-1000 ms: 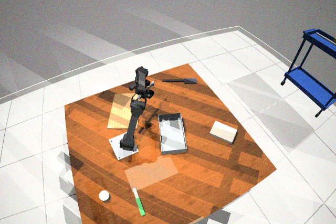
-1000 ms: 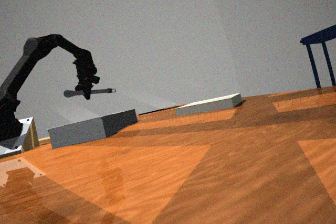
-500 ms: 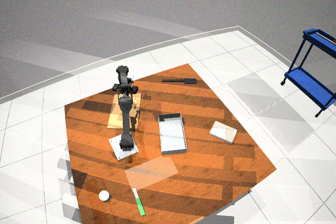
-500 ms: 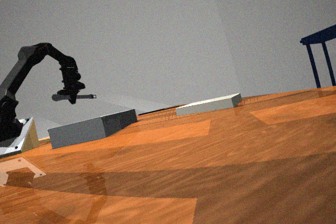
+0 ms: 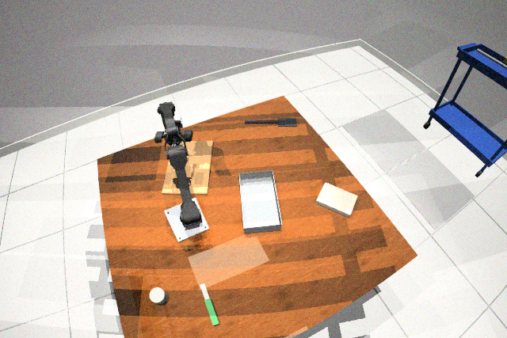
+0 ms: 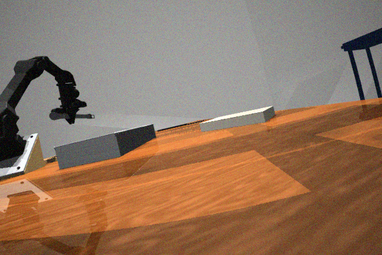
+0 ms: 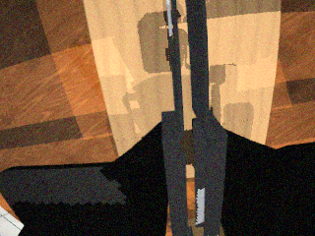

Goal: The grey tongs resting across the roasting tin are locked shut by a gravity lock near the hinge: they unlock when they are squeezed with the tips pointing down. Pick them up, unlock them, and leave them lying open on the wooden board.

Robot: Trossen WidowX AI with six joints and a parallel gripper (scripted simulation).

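Now: gripper tip 30 mm short of the wooden board, 10 mm to the left of it and 150 mm above it. Round my gripper tip: roasting tin 220 mm ahead, 410 mm to the right, 130 mm below; dark spatula 610 mm ahead, 20 mm to the left, 150 mm below; white block 540 mm ahead, 620 mm to the right, 140 mm below.
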